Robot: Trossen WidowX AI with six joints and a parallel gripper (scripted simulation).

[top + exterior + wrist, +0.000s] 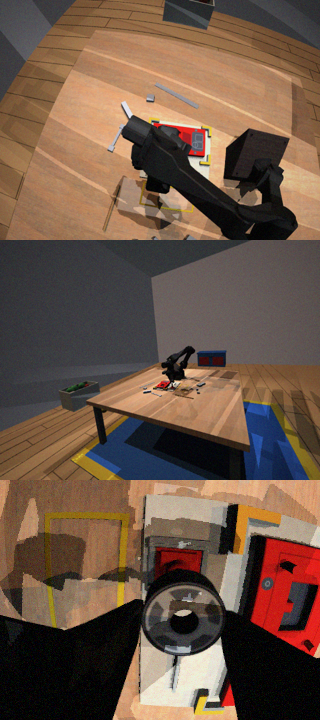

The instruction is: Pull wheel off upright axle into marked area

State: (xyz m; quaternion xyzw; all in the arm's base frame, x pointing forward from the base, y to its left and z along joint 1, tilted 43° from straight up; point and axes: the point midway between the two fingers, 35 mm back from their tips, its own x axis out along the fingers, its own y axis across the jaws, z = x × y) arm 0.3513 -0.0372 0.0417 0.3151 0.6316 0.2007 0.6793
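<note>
Now: gripper tip 50 mm above the upright axle. Round my gripper tip: thin wooden stick 150 mm to the left, 150 mm ahead, 80 mm below; then dark grey wheel right at my gripper tip; then long strip 330 mm to the right, 90 mm below, 60 mm behind.
</note>
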